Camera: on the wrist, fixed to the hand. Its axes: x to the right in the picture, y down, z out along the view.
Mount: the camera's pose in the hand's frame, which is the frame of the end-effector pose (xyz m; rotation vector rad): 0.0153 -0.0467 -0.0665 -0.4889 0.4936 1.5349
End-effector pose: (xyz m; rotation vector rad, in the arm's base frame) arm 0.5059 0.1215 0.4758 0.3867 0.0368 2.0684
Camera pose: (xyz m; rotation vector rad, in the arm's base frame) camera 0.5191 0.1671 0.4081 0.4908 0.4839 -2.6101
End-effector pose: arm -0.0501 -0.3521 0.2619 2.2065 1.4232 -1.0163
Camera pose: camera -0.0619 -0.2807 0.3020 2.2591 -0.2043 0.3788
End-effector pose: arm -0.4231 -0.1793 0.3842 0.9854 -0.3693 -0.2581
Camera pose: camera -0.3837 -0.1592 0.3144 0.0731 -0.4770 1.2151
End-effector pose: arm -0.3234 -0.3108 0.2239 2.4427 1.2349 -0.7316
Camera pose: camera -0.3336 -0.2416 0.2680 2.2683 -0.5235 0.5503
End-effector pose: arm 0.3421 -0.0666 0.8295 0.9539 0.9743 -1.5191
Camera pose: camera 0.2992 -0.0041 0.7965 1.2273 0.5446 0.2344
